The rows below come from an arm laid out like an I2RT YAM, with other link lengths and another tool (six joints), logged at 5 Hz.
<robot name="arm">
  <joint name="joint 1" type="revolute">
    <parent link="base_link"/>
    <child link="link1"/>
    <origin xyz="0 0 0.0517" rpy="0 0 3.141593"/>
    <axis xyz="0 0 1"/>
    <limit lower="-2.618" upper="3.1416"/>
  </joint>
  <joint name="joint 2" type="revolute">
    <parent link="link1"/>
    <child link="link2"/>
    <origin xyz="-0.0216 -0.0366 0.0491" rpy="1.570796 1.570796 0"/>
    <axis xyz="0 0 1"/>
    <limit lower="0" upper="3.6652"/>
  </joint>
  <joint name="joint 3" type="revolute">
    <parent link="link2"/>
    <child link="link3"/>
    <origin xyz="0 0.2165 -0.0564" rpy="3.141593 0 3.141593"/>
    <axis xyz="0 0 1"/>
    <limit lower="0" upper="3.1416"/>
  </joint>
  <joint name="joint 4" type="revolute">
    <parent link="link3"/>
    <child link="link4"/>
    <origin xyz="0.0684 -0.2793 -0.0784" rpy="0 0 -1.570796"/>
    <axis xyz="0 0 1"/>
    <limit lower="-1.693" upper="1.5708"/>
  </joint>
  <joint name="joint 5" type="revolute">
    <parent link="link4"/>
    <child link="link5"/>
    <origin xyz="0.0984 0.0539 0.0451" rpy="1.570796 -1.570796 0"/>
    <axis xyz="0 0 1"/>
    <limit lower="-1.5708" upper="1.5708"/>
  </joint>
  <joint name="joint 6" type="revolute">
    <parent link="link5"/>
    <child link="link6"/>
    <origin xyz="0 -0.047 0.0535" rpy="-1.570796 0 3.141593"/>
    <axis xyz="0 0 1"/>
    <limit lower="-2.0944" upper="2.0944"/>
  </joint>
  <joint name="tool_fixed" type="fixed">
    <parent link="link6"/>
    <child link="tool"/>
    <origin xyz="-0.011 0.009 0.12" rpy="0 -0.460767 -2.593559"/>
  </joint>
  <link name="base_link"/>
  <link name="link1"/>
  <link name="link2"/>
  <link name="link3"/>
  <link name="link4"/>
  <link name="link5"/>
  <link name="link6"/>
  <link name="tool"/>
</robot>
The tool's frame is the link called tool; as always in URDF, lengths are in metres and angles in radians.
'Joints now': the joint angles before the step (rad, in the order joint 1, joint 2, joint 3, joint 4, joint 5, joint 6). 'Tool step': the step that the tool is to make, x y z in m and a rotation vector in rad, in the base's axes. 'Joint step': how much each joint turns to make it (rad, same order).
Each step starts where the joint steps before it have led.
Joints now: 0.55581, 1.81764, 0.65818, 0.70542, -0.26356, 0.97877
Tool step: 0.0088, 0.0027, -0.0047, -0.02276, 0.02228, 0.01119
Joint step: -0.00968, 0.03255, 0.06050, -0.06340, -0.01507, -0.01699
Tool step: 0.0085, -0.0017, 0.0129, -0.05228, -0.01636, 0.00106
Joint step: -0.00458, -0.04620, 0.03895, -0.11176, 0.02070, -0.05117
